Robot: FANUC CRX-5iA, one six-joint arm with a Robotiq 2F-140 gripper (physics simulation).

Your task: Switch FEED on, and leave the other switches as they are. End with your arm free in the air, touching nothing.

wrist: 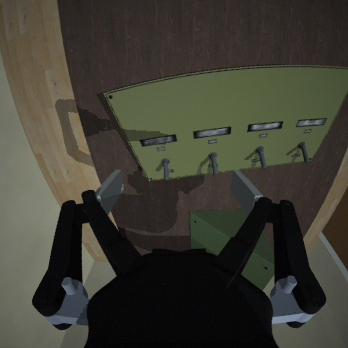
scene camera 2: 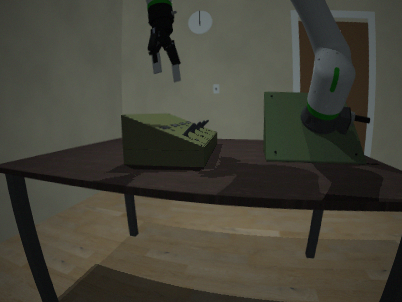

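Seen in the pictures: gripper, between the fingertips: (wrist: 176, 179) (scene camera 2: 168, 77); arm's base, origin of its link: (scene camera 2: 319, 119).
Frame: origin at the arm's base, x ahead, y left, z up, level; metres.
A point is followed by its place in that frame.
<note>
A green sloped switch box (scene camera 2: 165, 154) {y 0.336, x 0.470, z -0.104 m} (wrist: 210, 102) {y 0.172, x 0.599, z -0.002 m} stands on the table. A row of grey toggle levers runs along its lower edge in the wrist view, under label plates too blurred to read. The leftmost lever (wrist: 166, 170) {y 0.250, x 0.428, z -0.029 m}, at the FEED place, stands near the box's lower left corner; the levers look alike in tilt, and their ON or OFF state is hard to tell. My gripper (scene camera 2: 166, 76) {y 0.224, x 0.520, z 0.145 m} (wrist: 176, 179) {y 0.224, x 0.520, z 0.145 m} is open and empty, high above the box and touching nothing. In the wrist view its fingertips are below the lever row, spread on either side of the leftmost lever's line.
A darker green slanted block (scene camera 2: 285, 127) {y 0.053, x 0.132, z -0.034 m} (wrist: 215, 235) {y 0.071, x 0.171, z -0.045 m} stands on the dark table (scene camera 2: 250, 192) {y 0.466, x 0.195, z -0.141 m} (wrist: 150, 40) {y 0.314, x 0.730, z -0.141 m}, right of the switch box in the scene view. My arm's thick lower part (scene camera 2: 330, 75) {y 0.203, x 0.001, z 0.133 m} is at this block. Shadows fall on the table and the box's left side.
</note>
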